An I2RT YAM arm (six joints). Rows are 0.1 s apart.
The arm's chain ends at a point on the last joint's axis. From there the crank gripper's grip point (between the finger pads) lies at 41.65 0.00 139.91 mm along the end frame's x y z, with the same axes.
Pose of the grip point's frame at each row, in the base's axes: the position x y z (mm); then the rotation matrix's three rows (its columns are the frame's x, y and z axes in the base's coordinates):
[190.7, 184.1, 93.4], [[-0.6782, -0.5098, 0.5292], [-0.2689, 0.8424, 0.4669], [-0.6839, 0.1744, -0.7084]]
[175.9, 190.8, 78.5], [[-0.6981, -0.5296, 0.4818], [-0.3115, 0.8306, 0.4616], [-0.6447, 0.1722, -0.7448]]
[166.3, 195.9, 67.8], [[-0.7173, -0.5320, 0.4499], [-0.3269, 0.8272, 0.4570], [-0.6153, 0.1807, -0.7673]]
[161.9, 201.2, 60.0], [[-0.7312, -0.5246, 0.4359], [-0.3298, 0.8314, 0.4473], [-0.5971, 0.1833, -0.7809]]
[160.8, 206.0, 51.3], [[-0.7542, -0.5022, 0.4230], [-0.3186, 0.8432, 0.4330], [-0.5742, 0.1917, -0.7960]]
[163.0, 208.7, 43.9], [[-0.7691, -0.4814, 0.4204], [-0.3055, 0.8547, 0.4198], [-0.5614, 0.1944, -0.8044]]
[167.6, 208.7, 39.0], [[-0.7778, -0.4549, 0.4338], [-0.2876, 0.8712, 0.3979], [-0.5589, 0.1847, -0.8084]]
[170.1, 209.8, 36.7], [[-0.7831, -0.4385, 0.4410], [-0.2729, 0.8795, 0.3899], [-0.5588, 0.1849, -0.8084]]
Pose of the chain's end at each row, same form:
[144.9, 130.0, 221.0], [[-0.6782, -0.5098, 0.5292], [-0.2689, 0.8424, 0.4669], [-0.6839, 0.1744, -0.7084]]
[137.6, 139.2, 209.6], [[-0.6981, -0.5296, 0.4818], [-0.3115, 0.8306, 0.4616], [-0.6447, 0.1722, -0.7448]]
[133.2, 145.6, 200.8], [[-0.7173, -0.5320, 0.4499], [-0.3269, 0.8272, 0.4570], [-0.6153, 0.1807, -0.7673]]
[131.4, 152.4, 194.1], [[-0.7312, -0.5246, 0.4359], [-0.3298, 0.8314, 0.4473], [-0.5971, 0.1833, -0.7809]]
[133.0, 158.7, 186.6], [[-0.7542, -0.5022, 0.4230], [-0.3186, 0.8432, 0.4330], [-0.5742, 0.1917, -0.7960]]
[136.2, 162.7, 179.8], [[-0.7691, -0.4814, 0.4204], [-0.3055, 0.8547, 0.4198], [-0.5614, 0.1944, -0.8044]]
[139.3, 165.0, 175.4], [[-0.7778, -0.4549, 0.4338], [-0.2876, 0.8712, 0.3979], [-0.5589, 0.1847, -0.8084]]
[141.0, 166.6, 173.1], [[-0.7831, -0.4385, 0.4410], [-0.2729, 0.8795, 0.3899], [-0.5588, 0.1849, -0.8084]]

